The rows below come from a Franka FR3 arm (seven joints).
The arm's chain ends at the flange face. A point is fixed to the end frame.
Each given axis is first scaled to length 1.
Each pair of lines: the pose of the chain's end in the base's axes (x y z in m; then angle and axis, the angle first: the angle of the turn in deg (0 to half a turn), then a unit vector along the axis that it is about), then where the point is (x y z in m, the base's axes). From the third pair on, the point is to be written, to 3 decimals.
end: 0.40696 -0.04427 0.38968 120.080 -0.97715 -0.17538 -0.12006
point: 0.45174 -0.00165 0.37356
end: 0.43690 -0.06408 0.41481 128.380 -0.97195 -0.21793 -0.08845
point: 0.47867 -0.02104 0.39282
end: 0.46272 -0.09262 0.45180 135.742 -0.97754 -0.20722 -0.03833
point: 0.502 -0.053 0.421
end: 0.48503 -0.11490 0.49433 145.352 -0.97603 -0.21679 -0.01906
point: 0.524 -0.080 0.458
